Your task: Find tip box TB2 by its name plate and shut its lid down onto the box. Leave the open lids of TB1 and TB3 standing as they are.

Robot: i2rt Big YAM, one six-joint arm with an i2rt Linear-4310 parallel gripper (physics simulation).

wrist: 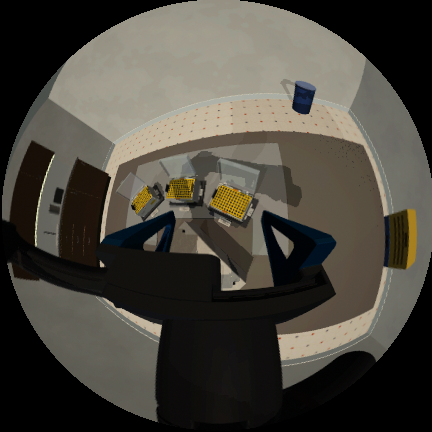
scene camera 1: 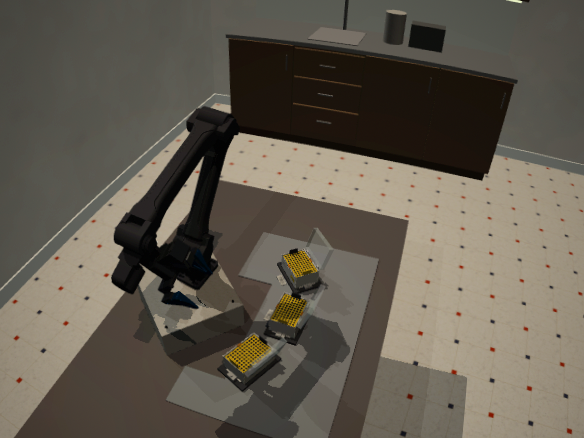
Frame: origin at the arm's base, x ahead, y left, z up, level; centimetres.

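Seen in the pictures: gripper, fingertip midpoint: (wrist: 217,215) (scene camera 1: 204,291); arm's base at its link origin: (scene camera 1: 197,271).
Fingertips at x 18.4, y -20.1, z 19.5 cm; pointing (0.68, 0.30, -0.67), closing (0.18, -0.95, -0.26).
Pixels of each thing's top centre, then the offset from my fingertips to it. "spot": a spot on its surface instead. Level surfaces: height alone.
- far box at its top centre: (scene camera 1: 300,259) (wrist: 138,198) dx +6.0, dy +44.5, dz -23.7 cm
- middle box at its top centre: (scene camera 1: 289,306) (wrist: 177,186) dx +11.9, dy +24.2, dz -23.7 cm
- far lid at a spot on its surface: (scene camera 1: 326,252) spot: dx +13.8, dy +47.9, dz -19.9 cm
- middle lid at a spot on its surface: (wrist: 178,166) spot: dx +19.0, dy +24.4, dz -21.5 cm
- middle plate at a spot on its surface: (wrist: 184,209) spot: dx +4.8, dy +23.3, dz -31.0 cm
- grey mat at its surface level: dz -31.2 cm
- brown surface at its surface level: dz -31.5 cm
Three tip boxes with yellow racks stand in a row: the far box (scene camera 1: 300,264) (wrist: 143,200), the middle box (scene camera 1: 289,311) (wrist: 181,189) and the near box (scene camera 1: 247,354) (wrist: 231,201). Their clear lids stand open: the far lid (scene camera 1: 326,252) (wrist: 131,185), the middle lid (wrist: 178,166) and the near lid (wrist: 240,173). Small white name plates lie by them, including the middle plate (wrist: 184,209) and near plate (wrist: 224,222); their lettering is too small to read, so I cannot tell which box is TB2. My gripper (scene camera 1: 202,288) (wrist: 217,215) is open and empty, above the pale base block, apart from the boxes.
The pale base block (scene camera 1: 205,326) stands left of the boxes. The grey mat (scene camera 1: 357,285) lies under them on the brown surface (scene camera 1: 390,245). A brown cabinet (scene camera 1: 395,105) stands at the back. A blue bin (wrist: 303,98) and a yellow object (wrist: 403,239) show in the wrist view.
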